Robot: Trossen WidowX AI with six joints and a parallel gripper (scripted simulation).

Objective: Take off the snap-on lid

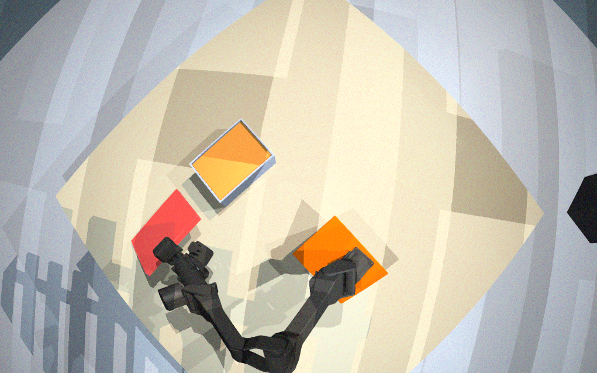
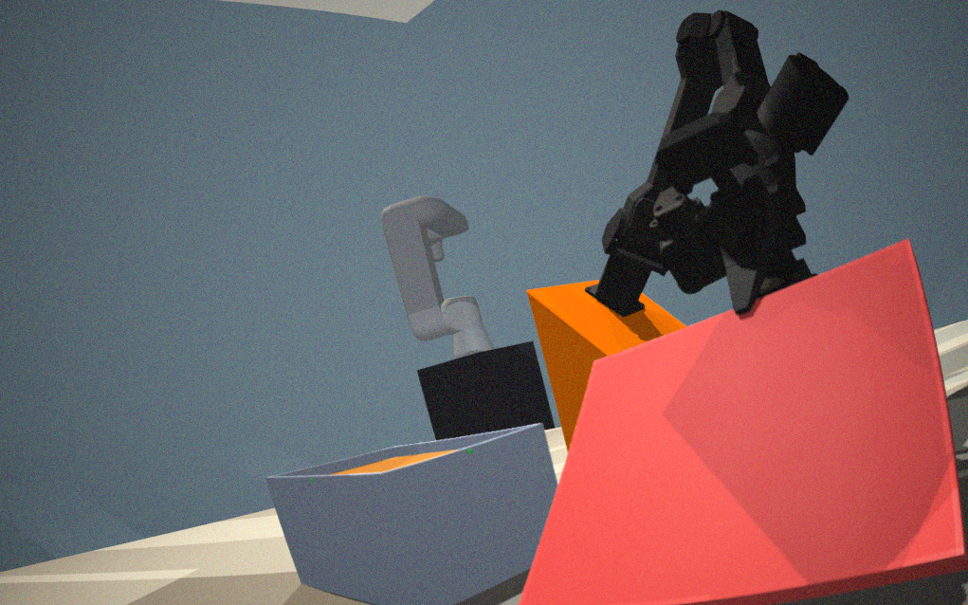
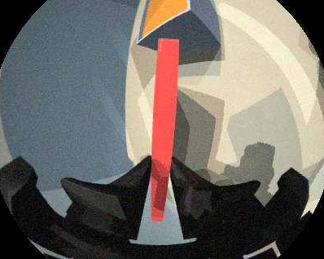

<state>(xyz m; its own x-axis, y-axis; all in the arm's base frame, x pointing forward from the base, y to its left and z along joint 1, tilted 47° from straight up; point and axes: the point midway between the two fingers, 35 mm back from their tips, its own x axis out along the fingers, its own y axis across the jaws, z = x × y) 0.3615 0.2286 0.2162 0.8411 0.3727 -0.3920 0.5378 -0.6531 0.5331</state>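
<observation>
Right now my gripper tip is 6 cm short of the red lid and 5 cm above it. Round my gripper tip: storage box: 4 cm ahead, 29 cm to the right, 8 cm below.
</observation>
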